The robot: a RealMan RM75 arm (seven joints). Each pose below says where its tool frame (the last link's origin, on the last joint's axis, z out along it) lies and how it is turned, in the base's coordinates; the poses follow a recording.
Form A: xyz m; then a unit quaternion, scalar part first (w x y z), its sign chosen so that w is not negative.
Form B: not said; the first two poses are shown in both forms.
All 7 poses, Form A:
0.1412 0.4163 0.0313 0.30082 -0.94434 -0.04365 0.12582
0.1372 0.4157 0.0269 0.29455 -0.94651 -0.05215 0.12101
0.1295 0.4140 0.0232 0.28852 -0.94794 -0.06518 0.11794
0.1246 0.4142 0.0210 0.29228 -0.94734 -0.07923 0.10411
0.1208 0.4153 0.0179 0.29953 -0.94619 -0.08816 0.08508
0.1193 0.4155 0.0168 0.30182 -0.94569 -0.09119 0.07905
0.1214 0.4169 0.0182 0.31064 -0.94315 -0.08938 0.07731
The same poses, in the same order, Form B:
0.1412 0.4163 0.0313 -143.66 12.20 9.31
0.1372 0.4157 0.0269 -144.43 11.44 9.99
0.1295 0.4140 0.0232 -145.08 10.72 11.25
0.1246 0.4142 0.0210 -144.77 8.68 12.32
0.1208 0.4153 0.0179 -144.18 6.21 12.66
0.1193 0.4155 0.0168 -143.99 5.42 12.78
0.1214 0.4169 0.0182 -142.97 5.18 12.56

